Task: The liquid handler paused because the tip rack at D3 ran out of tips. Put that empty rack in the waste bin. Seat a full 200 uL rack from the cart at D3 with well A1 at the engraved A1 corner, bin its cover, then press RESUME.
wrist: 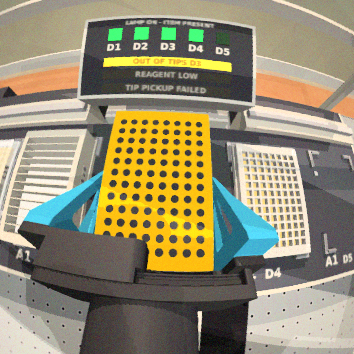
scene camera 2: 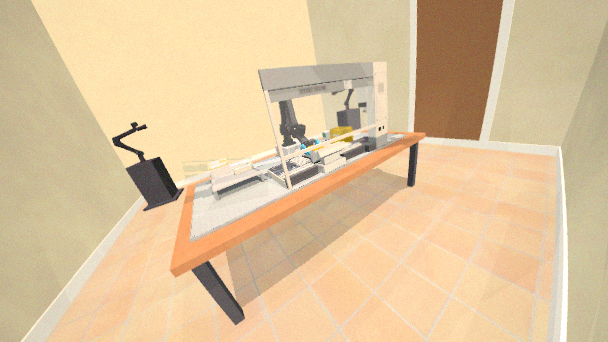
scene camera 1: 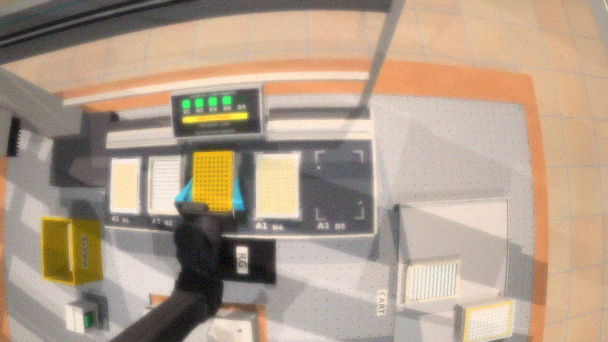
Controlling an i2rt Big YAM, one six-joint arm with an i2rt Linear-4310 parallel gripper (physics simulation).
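Places are measured from the arm's base along level axes (x up, y back, z right), in centimetres.
Pixels of known places: gripper, fingertip midpoint: [wrist: 158, 178] [scene camera 1: 214, 179].
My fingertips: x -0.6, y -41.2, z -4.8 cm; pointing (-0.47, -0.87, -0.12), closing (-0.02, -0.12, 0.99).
Note:
Behind a point stands the place of what it marks.
The empty orange tip rack [scene camera 1: 212, 180] @(y -40.8, x 2.4, z -4.4 cm) [wrist: 156, 182] @(y -40.0, x 2.4, z -4.5 cm) sits at deck slot D3, all its holes dark. My gripper [scene camera 1: 211, 196] [wrist: 158, 178] @(y -41.2, x -0.6, z -4.8 cm) is open, with one cyan finger on each side of the rack's near half, wider than the rack. The status panel [scene camera 1: 216, 112] @(y -54.2, x 3.1, z -5.9 cm) [wrist: 168, 60] @(y -53.3, x 2.7, z -6.3 cm) shows "OUT OF TIPS D3" in yellow. The yellow WASTE bin [scene camera 1: 87, 250] @(y -18.5, x -1.5, z -38.3 cm) [scene camera 2: 341, 131] stands at the left. Two racks lie on the cart [scene camera 1: 450, 220] @(y -39.1, x -2.3, z 45.2 cm): a white striped one [scene camera 1: 431, 280] @(y -25.9, x -0.1, z 42.2 cm) and a yellow-rimmed one [scene camera 1: 488, 321] @(y -17.4, x 4.8, z 56.8 cm). The green RESUME button [scene camera 1: 88, 319] @(y -0.7, x 0.4, z -35.9 cm) is at the front left.
Plates fill D1 [scene camera 1: 125, 184] @(y -36.9, x -2.8, z -28.8 cm), D2 [scene camera 1: 165, 184] @(y -38.7, x -2.2, z -17.0 cm) [wrist: 49, 175] @(y -39.4, x -0.7, z -15.9 cm) and D4 [scene camera 1: 277, 184] @(y -42.3, x -2.6, z 7.8 cm) [wrist: 270, 197] @(y -41.9, x -2.3, z 7.2 cm), close beside the D3 rack. Slot D5 [scene camera 1: 318, 153] @(y -49.6, x -3.3, z 15.0 cm) holds nothing. A black block marked RG [scene camera 1: 254, 259] @(y -25.9, x -7.5, z 4.4 cm) lies just in front of the deck. The handler's gantry post rises at the back.

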